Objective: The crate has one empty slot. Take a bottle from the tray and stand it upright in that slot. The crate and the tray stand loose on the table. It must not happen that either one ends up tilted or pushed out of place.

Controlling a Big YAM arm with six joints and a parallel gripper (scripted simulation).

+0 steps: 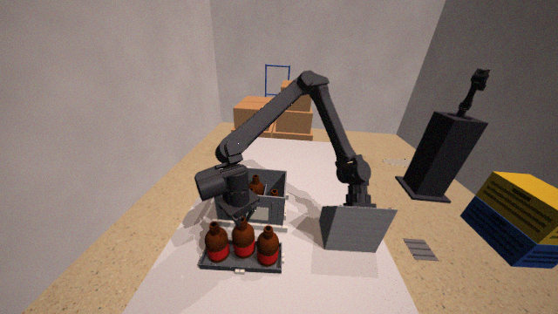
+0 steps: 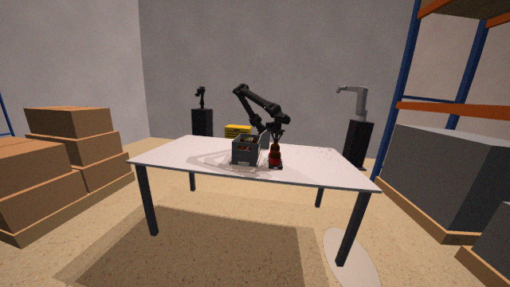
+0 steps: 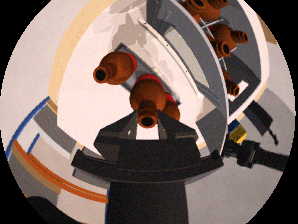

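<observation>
The brown bottle lies 6 cm below my hand. The rest, counted from my hand: grey crate (22 cm to the right, 9 cm below, 1 cm ahead); dark tray (16 cm below, 1 cm to the left).
</observation>
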